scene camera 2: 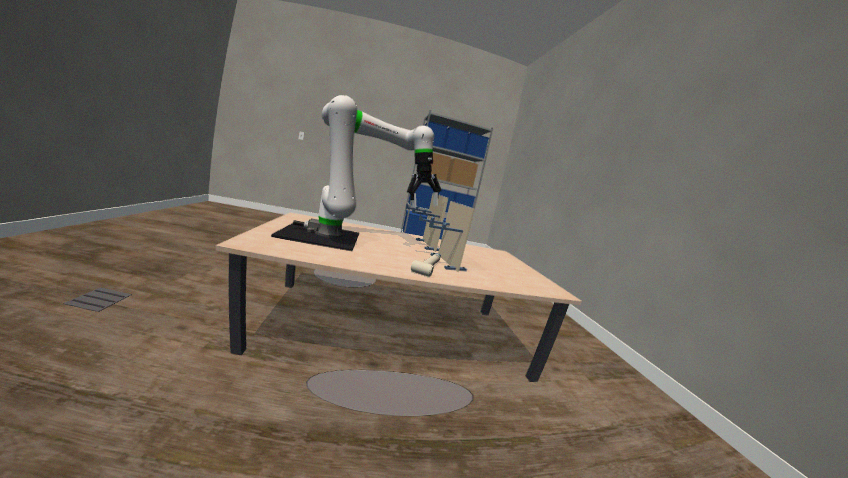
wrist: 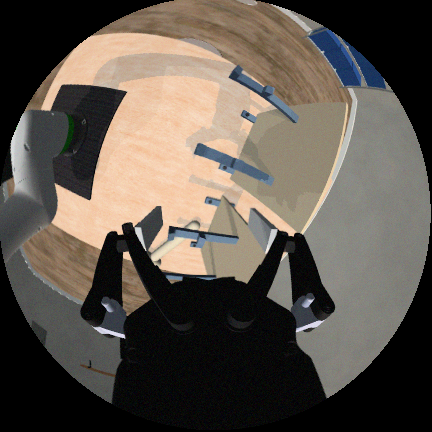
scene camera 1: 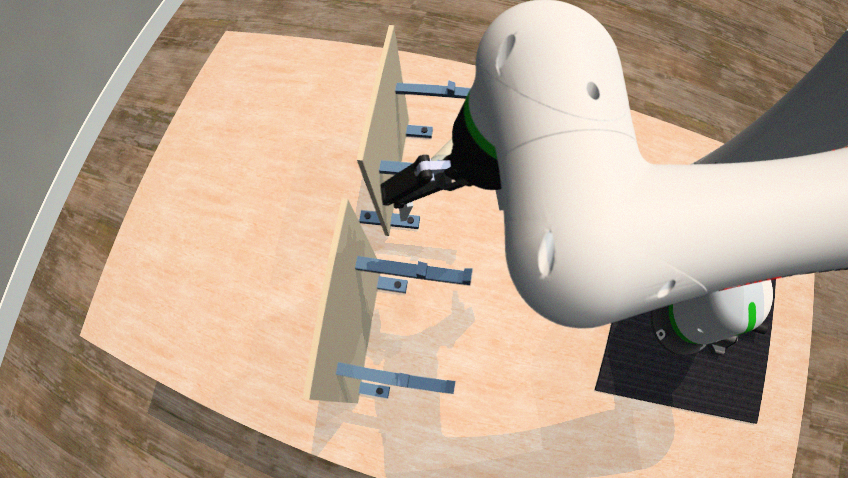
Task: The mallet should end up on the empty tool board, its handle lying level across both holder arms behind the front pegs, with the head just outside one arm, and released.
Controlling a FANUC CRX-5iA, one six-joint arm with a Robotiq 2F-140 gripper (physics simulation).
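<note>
The cream mallet (scene camera 2: 422, 267) (wrist: 175, 242) lies on the table beside the foot of a board, off the holder arms. Its head points toward scene camera 2, and its handle runs back under the arms. In scene camera 1, the robot arm hides most of it. That upright board (scene camera 1: 383, 124) (scene camera 2: 457, 237) has two blue holder arms, one of them an inner arm (scene camera 1: 393, 166) (wrist: 215, 236). A second board (scene camera 1: 344, 308) (wrist: 295, 155) has a middle arm (scene camera 1: 415, 270) (wrist: 235, 162) and an outer arm (scene camera 1: 403, 378) (wrist: 267, 95). Both boards carry no tool. My gripper (scene camera 2: 425, 198) (wrist: 205, 216) is wide open and empty, above the first board's inner end.
The wooden table (scene camera 1: 195, 207) (scene camera 2: 380, 255) carries both boards on blue feet with dark bolts. The robot base stands on a black mat (scene camera 1: 629, 368) (scene camera 2: 285, 236) (wrist: 112, 107). The raised holder arms and the top edges of the boards stand close below and around the fingers.
</note>
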